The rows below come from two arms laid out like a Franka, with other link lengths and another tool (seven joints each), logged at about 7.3 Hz.
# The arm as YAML. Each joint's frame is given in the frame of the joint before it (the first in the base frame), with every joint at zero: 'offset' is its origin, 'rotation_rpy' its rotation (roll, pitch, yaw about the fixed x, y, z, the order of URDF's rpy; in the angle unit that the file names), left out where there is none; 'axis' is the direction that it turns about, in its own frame. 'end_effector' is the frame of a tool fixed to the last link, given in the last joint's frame.
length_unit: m
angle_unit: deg
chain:
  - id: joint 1
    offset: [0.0, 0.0, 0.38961]
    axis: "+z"
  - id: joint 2
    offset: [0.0, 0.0, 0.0]
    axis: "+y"
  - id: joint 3
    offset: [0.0, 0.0, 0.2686]
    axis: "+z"
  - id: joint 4
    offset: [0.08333, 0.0, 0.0]
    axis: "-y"
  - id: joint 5
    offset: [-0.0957, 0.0, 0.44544]
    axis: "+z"
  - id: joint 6
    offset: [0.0, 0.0, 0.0]
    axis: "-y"
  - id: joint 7
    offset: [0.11, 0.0, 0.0]
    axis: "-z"
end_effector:
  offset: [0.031, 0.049, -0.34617]
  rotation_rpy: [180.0, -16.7, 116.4]
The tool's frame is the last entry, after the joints.
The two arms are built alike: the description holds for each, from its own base.
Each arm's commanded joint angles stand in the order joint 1, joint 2, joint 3, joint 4, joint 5, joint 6, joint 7.
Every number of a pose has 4 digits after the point. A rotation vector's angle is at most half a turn.
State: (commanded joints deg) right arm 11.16 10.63 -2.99 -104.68 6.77 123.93 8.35; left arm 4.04 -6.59 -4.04 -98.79 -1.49 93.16 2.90
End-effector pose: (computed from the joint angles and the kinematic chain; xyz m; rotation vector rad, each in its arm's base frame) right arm 0.7585 0.1764 0.2197 -1.5790 -2.4502 -0.4840; left arm 0.6499 0.0388 0.3998 -1.5937 -2.4382 -0.2251
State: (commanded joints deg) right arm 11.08 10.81 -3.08 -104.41 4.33 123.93 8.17; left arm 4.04 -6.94 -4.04 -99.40 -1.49 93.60 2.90
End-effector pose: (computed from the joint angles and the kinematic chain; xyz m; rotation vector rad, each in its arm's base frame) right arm 0.7603 0.1659 0.2179 -1.5706 -2.4918 -0.4425; left arm 0.6496 0.0389 0.3986 -1.5941 -2.4404 -0.2283
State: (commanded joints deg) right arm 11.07 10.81 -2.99 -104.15 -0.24 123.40 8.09; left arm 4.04 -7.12 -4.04 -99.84 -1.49 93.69 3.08
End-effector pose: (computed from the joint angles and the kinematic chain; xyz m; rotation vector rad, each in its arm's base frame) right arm 0.7596 0.1505 0.2155 -1.5480 -2.5632 -0.3559; left arm 0.6482 0.0388 0.3963 -1.5970 -2.4359 -0.2266
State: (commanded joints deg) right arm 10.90 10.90 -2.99 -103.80 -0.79 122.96 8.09; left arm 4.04 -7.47 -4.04 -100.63 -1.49 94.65 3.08
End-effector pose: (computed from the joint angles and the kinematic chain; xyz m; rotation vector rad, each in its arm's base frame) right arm 0.7599 0.1462 0.2163 -1.5493 -2.5677 -0.3429; left arm 0.6502 0.0389 0.3945 -1.5987 -2.4427 -0.2348
